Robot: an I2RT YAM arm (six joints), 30 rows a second.
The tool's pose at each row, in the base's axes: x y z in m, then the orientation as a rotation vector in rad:
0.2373, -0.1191, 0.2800, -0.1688, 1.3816, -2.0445
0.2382, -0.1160, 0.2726, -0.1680, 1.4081, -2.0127
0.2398, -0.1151, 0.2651, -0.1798, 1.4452, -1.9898
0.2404, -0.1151, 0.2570, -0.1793, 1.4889, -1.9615
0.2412, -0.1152, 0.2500, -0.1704, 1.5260, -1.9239
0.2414, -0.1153, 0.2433, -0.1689, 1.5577, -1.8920
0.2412, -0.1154, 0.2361, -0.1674, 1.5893, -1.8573
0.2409, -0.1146, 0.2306, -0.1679, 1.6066, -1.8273
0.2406, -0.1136, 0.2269, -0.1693, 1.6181, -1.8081
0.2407, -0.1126, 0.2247, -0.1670, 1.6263, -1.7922
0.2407, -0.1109, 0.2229, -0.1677, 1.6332, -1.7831
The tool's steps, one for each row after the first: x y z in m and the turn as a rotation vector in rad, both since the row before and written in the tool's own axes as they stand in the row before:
-0.0007, 0.0061, -0.0052, -0.0279, 0.0009, 0.0166
0.0002, 0.0071, -0.0031, -0.0345, 0.0030, 0.0005
0.0017, 0.0074, -0.0028, -0.0375, 0.0113, 0.0077
0.0013, 0.0066, -0.0019, -0.0350, 0.0091, 0.0198
0.0019, 0.0062, -0.0019, -0.0316, 0.0051, 0.0133
0.0024, 0.0065, -0.0020, -0.0328, 0.0043, 0.0148
0.0015, 0.0049, -0.0022, -0.0232, -0.0026, 0.0148
0.0009, 0.0033, -0.0018, -0.0154, -0.0019, 0.0086
0.0001, 0.0021, -0.0012, -0.0111, -0.0005, 0.0093
-0.0003, 0.0017, -0.0018, -0.0082, 0.0001, 0.0036

